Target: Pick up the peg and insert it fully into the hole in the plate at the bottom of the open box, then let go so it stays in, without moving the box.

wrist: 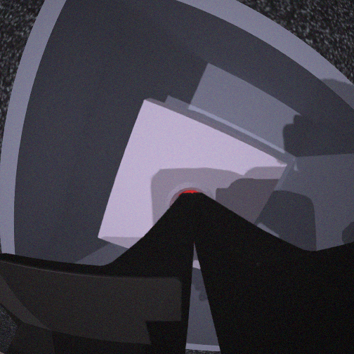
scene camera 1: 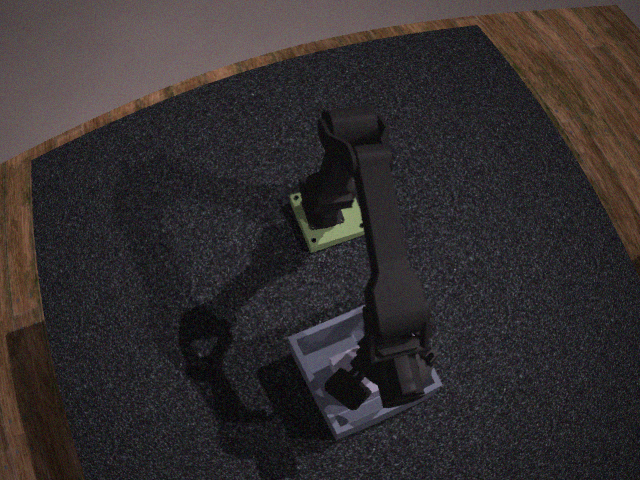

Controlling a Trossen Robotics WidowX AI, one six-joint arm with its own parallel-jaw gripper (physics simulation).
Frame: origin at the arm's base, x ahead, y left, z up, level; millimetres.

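Seen in the pictures: arm's base, origin of its link: point(scene camera 1: 322, 211).
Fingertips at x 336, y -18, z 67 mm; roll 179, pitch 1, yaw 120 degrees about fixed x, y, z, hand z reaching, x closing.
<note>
Offsets run from my fingertips to a thing's top centre. "pt": to the spot under its first point. Level surfaces: height alone.
The open grey box {pt dx -99, dy -61, dz +8 mm} point(scene camera 1: 320, 326) point(wrist: 21, 100) stands on the dark mat. The pale pinkish plate {pt dx -48, dy -42, dz -32 mm} point(scene camera 1: 341, 357) point(wrist: 135, 150) lies at its bottom, partly covered by the arm in the scene view. In the wrist view, the red peg point(wrist: 189, 191) shows as a thin red sliver inside the round hole's rim, right beyond my fingertips. The rest of the peg and hole is hidden behind the fingers, so its depth cannot be told. My gripper point(wrist: 191, 202) is shut and empty, its tips together over the hole. Whether the tips touch the peg is unclear.
The arm point(scene camera 1: 387, 232) reaches from its green base plate point(scene camera 1: 341, 232) over the box and hides the box's right part. The box walls surround the gripper. The dark mat {dz -90 mm} point(scene camera 1: 491, 232) lies on a wooden table point(scene camera 1: 584, 77). Arm shadows fall to the left and into the box.
</note>
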